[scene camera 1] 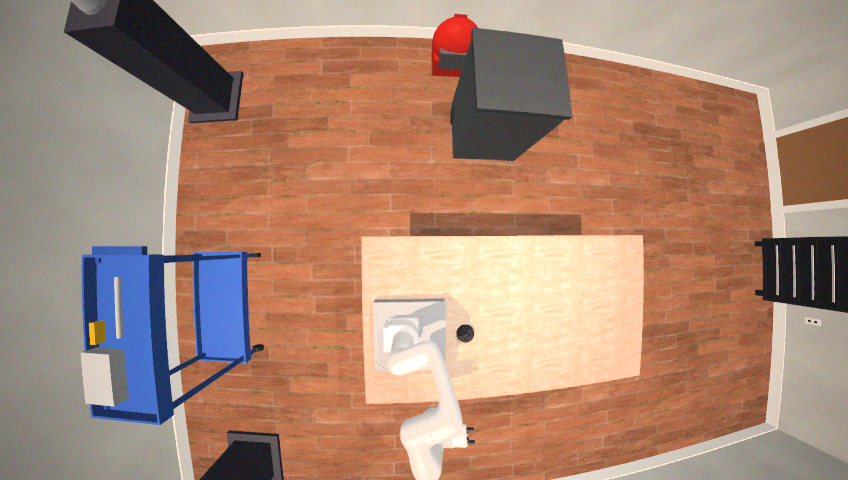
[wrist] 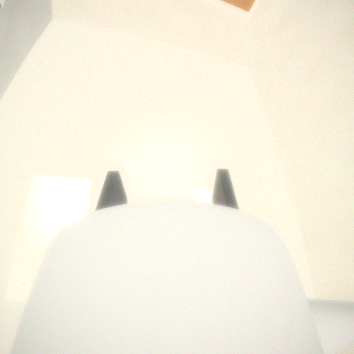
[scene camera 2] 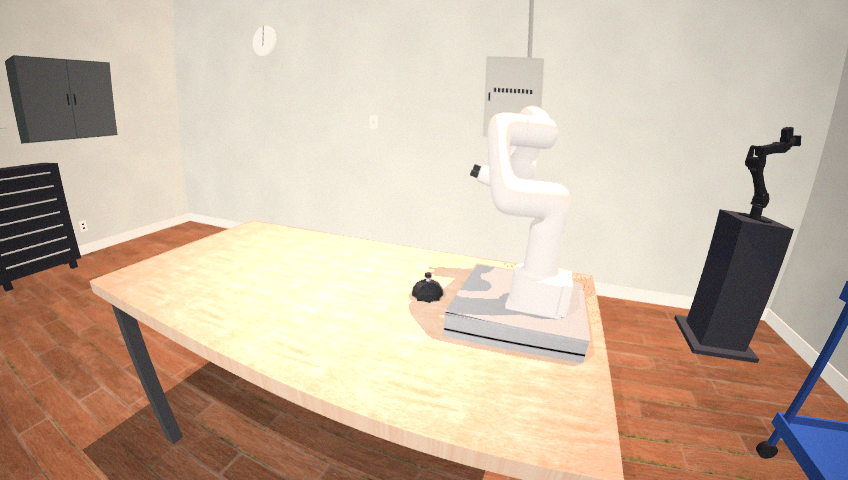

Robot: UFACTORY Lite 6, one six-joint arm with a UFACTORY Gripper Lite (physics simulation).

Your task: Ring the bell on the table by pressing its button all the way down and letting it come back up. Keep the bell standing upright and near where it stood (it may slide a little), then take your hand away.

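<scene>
A black domed bell point(scene camera 1: 465, 333) point(scene camera 2: 427, 290) stands upright on the wooden table point(scene camera 1: 553, 303) point(scene camera 2: 285, 297), close beside the robot's base plate. Its small button point(scene camera 2: 427, 275) sticks up from the top of the dome in scene camera 2. My gripper point(scene camera 1: 471, 435) point(scene camera 2: 475, 171) point(wrist: 168, 171) is open, with its two dark fingers wide apart and nothing between them. It is high up and well away from the bell, beyond the table's long edge in scene camera 1. The bell does not show in the wrist view.
The grey base plate point(scene camera 1: 380, 353) point(scene camera 2: 511, 343) under my arm stands next to the bell. A blue cart point(scene camera 1: 157, 356) is left of the table in scene camera 1. A dark cabinet point(scene camera 1: 520, 74) is beyond the table. A black pedestal point(scene camera 2: 734, 285) carries another small arm.
</scene>
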